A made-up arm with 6 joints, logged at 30 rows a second.
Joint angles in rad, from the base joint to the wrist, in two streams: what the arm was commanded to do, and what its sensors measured. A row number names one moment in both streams.
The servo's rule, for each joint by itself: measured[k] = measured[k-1] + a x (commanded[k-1-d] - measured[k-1]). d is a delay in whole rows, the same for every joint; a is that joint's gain. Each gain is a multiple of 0.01, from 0.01 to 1. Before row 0 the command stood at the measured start. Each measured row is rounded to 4 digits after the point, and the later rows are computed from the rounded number. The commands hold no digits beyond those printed.
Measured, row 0:
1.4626 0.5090 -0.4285 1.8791 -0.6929 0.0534
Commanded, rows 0 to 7:
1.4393 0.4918 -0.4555 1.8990 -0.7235 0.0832
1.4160 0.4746 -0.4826 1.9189 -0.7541 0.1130
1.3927 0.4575 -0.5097 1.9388 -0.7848 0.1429
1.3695 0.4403 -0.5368 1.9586 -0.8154 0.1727
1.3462 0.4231 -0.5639 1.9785 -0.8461 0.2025
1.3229 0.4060 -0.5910 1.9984 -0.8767 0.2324
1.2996 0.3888 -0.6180 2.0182 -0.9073 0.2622
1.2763 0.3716 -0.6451 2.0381 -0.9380 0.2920
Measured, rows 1 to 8:
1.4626 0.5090 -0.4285 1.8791 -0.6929 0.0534
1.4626 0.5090 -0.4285 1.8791 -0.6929 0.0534
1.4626 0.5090 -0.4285 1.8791 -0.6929 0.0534
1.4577 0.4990 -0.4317 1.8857 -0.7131 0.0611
1.4489 0.4848 -0.4378 1.8967 -0.7402 0.0746
1.4371 0.4690 -0.4464 1.9106 -0.7696 0.0924
1.4229 0.4524 -0.4572 1.9264 -0.7998 0.1133
1.4068 0.4354 -0.4700 1.9436 -0.8304 0.1365
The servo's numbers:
d 3
a 0.21 0.58 0.12 0.33 0.66 0.26

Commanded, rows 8 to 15:
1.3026 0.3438 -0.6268 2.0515 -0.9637 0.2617
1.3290 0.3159 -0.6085 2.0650 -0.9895 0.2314
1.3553 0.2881 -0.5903 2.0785 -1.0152 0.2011
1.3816 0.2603 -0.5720 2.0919 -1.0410 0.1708
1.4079 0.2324 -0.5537 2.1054 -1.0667 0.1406
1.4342 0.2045 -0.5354 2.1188 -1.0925 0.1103
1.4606 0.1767 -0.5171 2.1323 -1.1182 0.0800
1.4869 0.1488 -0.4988 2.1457 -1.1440 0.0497
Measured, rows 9 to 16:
1.3892 0.4183 -0.4845 1.9617 -0.8610 0.1614
1.3704 0.4012 -0.5005 1.9803 -0.8916 0.1876
1.3506 0.3840 -0.5179 1.9994 -0.9222 0.2147
1.3405 0.3607 -0.5310 2.0166 -0.9496 0.2269
1.3381 0.3347 -0.5403 2.0326 -0.9759 0.2281
1.3417 0.3077 -0.5463 2.0477 -1.0018 0.2211
1.3501 0.2802 -0.5494 2.0623 -1.0277 0.2080
1.3622 0.2525 -0.5499 2.0765 -1.0534 0.1905

